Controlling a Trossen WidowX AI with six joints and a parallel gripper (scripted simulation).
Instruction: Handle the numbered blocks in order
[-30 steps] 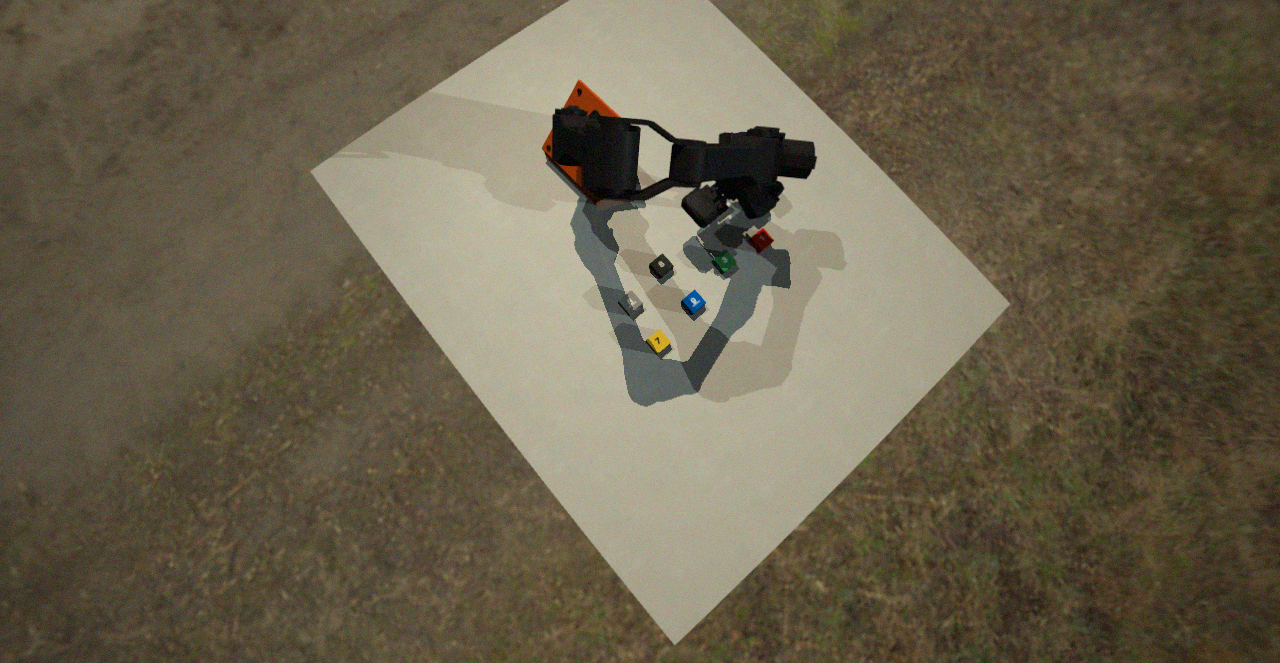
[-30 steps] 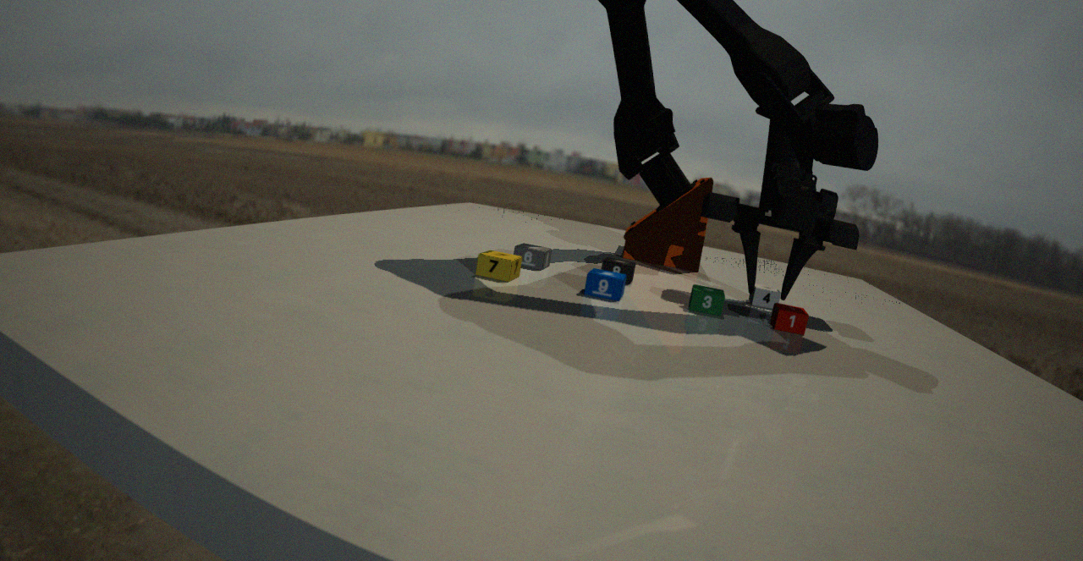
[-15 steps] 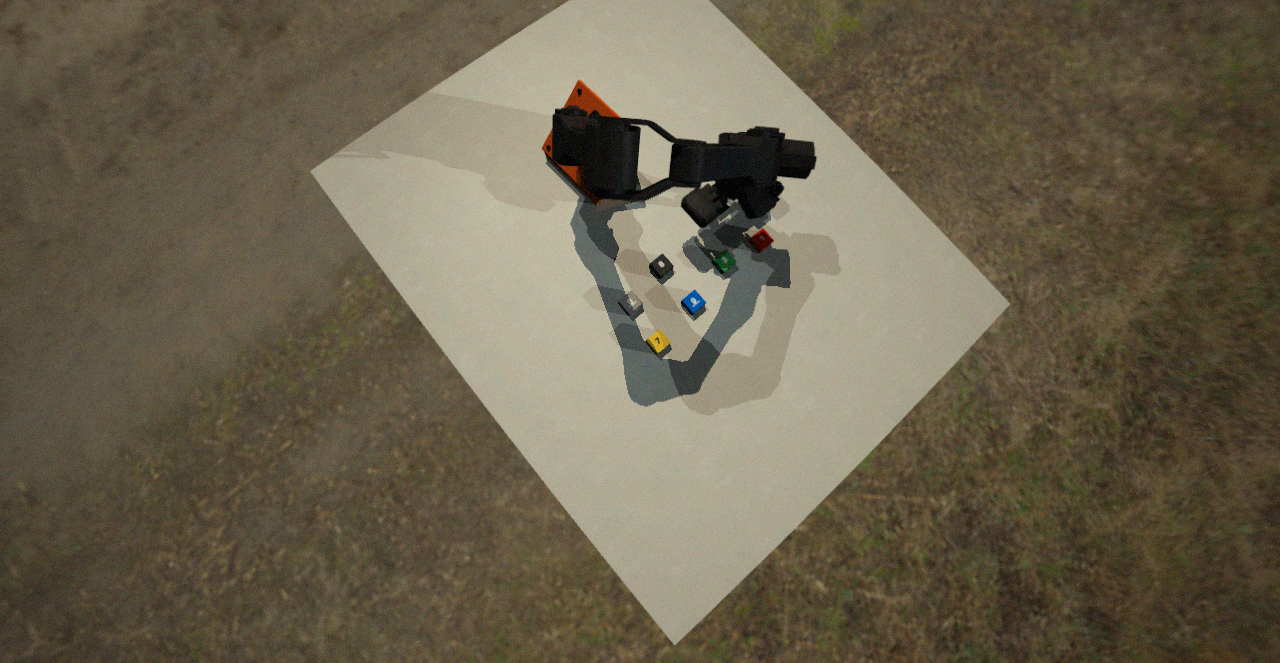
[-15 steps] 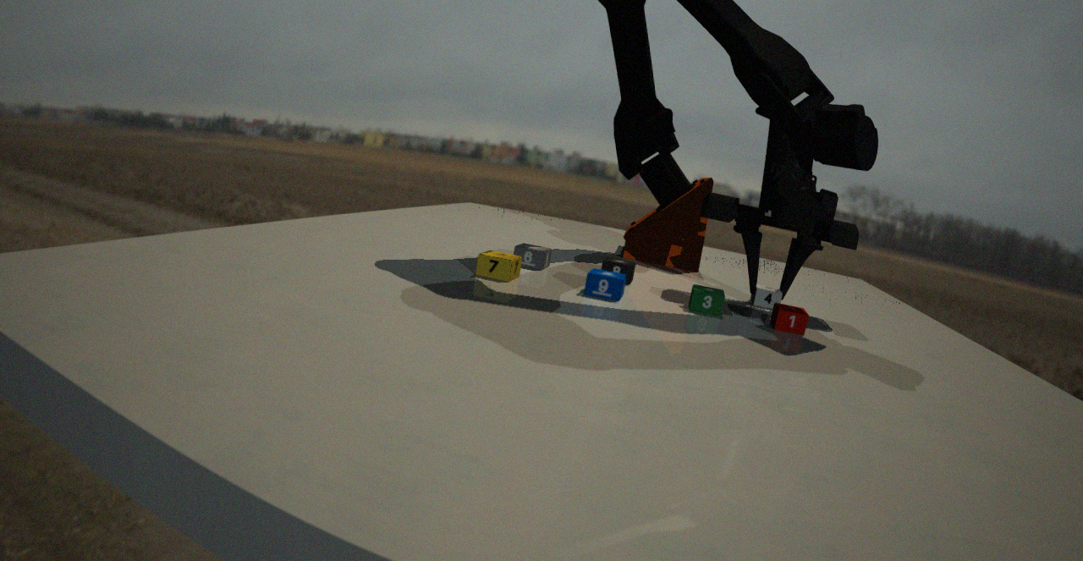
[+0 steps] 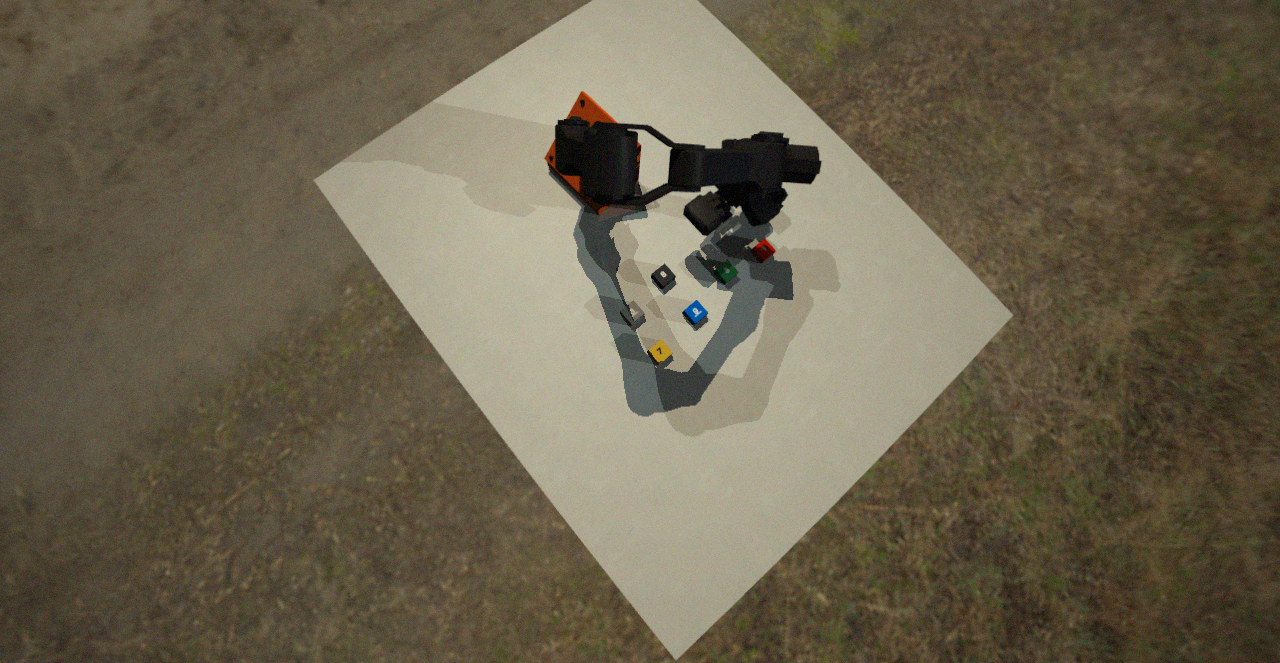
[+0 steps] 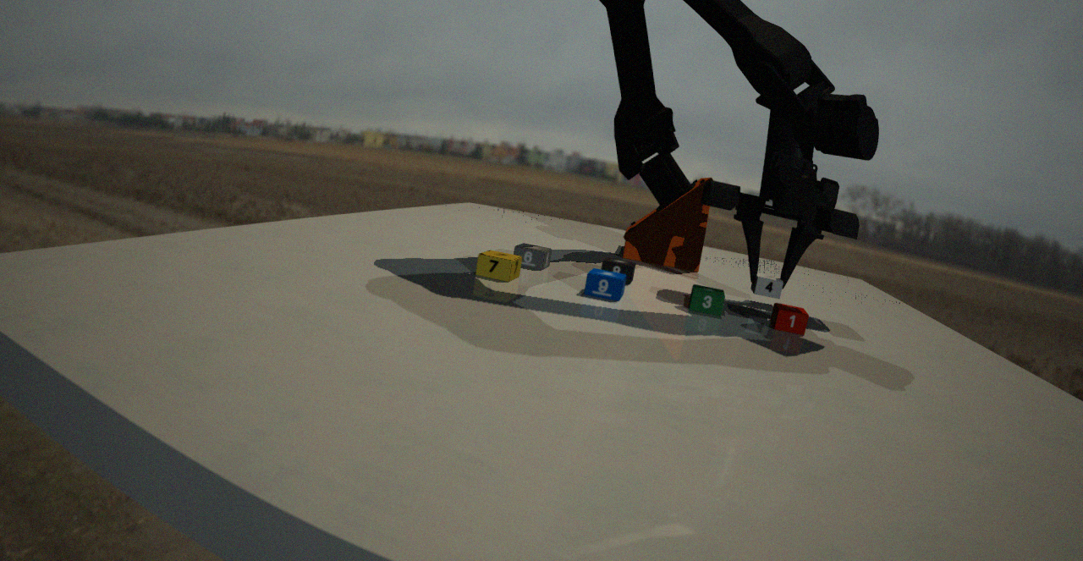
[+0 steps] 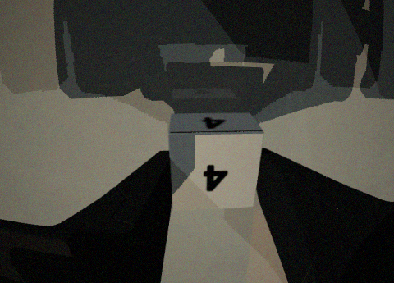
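Now: the grey block 6 260 mm to the right of my gripper tip, 60 mm ahead of it and 10 mm below it. Round my gripper tip: green block 3: 100 mm ahead, 70 mm to the right, 10 mm below; then red block: 110 mm ahead, 20 mm to the left, 10 mm below; then white block: right at my gripper tip.
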